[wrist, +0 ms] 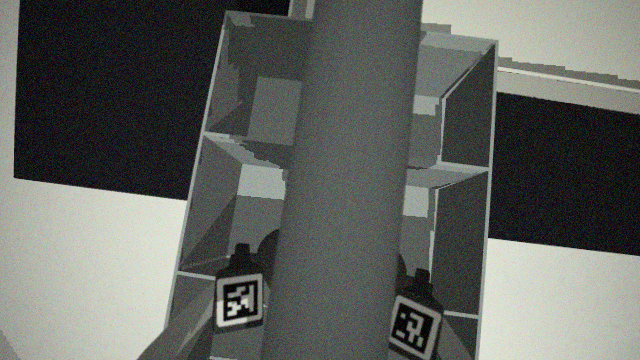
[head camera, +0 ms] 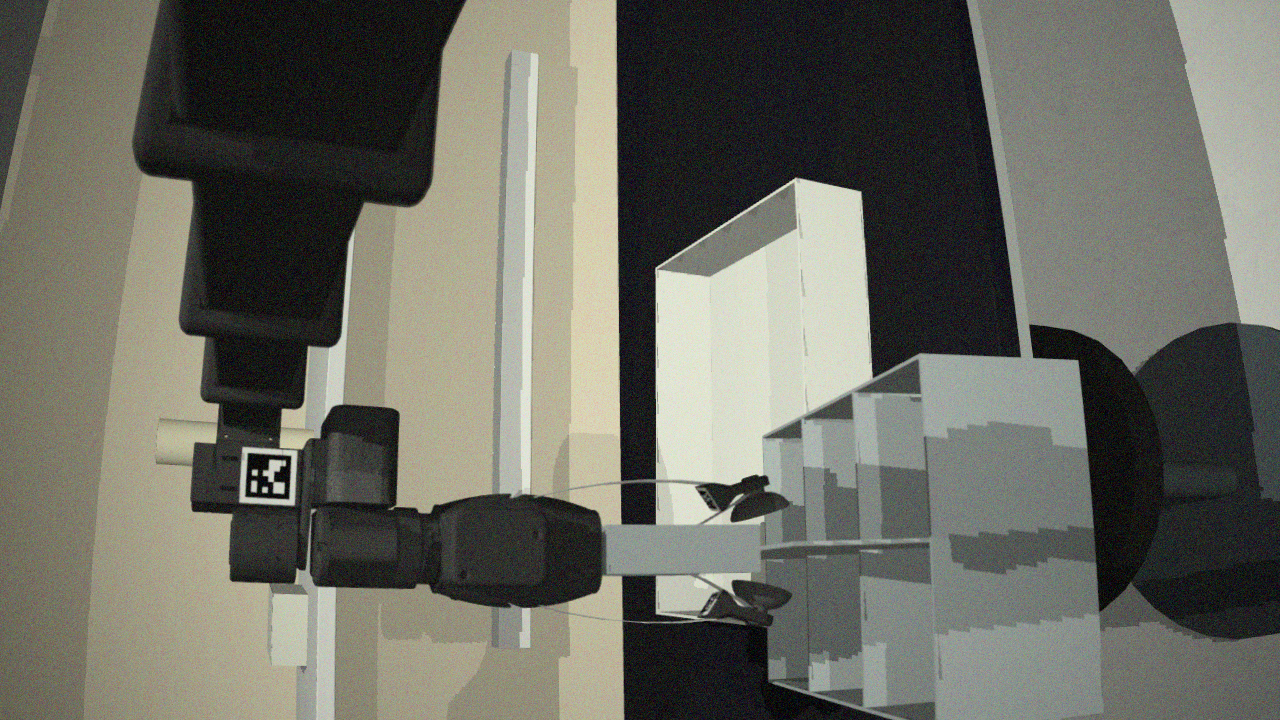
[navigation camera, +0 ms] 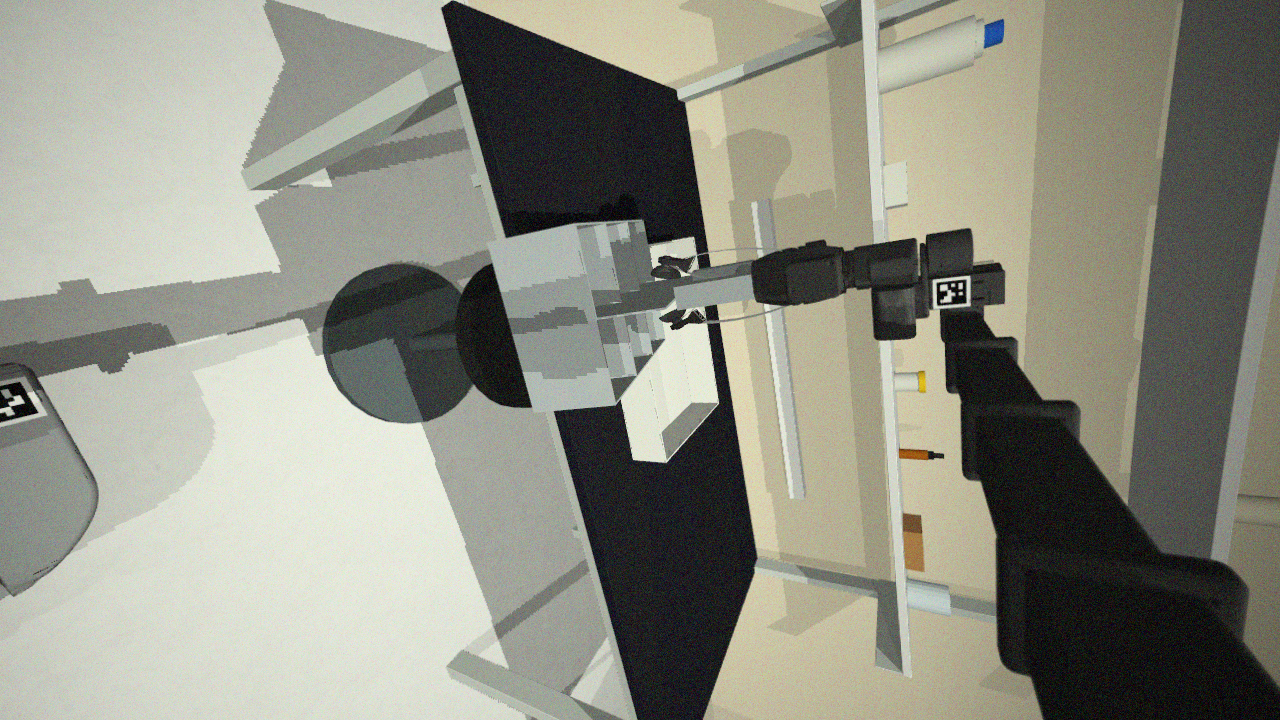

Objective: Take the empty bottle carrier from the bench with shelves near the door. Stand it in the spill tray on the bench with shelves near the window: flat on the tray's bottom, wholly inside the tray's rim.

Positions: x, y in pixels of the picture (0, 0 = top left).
my gripper: wrist; head camera 785, 550; navigation camera
white spill tray: wrist 580, 59; head camera; navigation camera
same spot on white spill tray: (navigation camera: 676, 391) = (head camera: 740, 308)
same spot on my gripper: (wrist: 235, 300) = (navigation camera: 692, 262)
